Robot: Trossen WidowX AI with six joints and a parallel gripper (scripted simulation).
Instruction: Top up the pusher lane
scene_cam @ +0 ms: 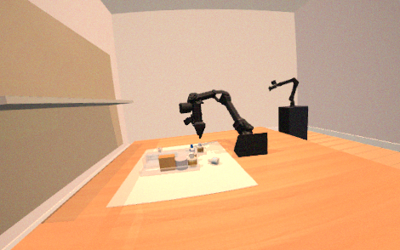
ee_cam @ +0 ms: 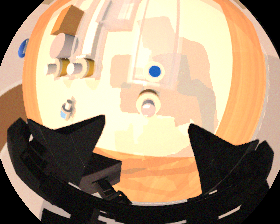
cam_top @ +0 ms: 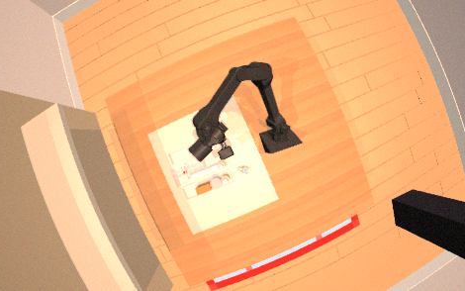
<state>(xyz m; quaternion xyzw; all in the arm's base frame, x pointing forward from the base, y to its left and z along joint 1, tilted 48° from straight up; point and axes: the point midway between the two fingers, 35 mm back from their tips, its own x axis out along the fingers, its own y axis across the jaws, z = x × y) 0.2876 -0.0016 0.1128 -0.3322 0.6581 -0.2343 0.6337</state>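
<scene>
My gripper tip is now 9 cm short of the grey can, 21 cm to the right of it and 7 cm above it. From my gripper tip the other things lie so: wall shelf (55 cm ahead, 18 cm to the left, 27 cm above); then brown block (16 cm ahead, 22 cm to the left, 6 cm below).
</scene>
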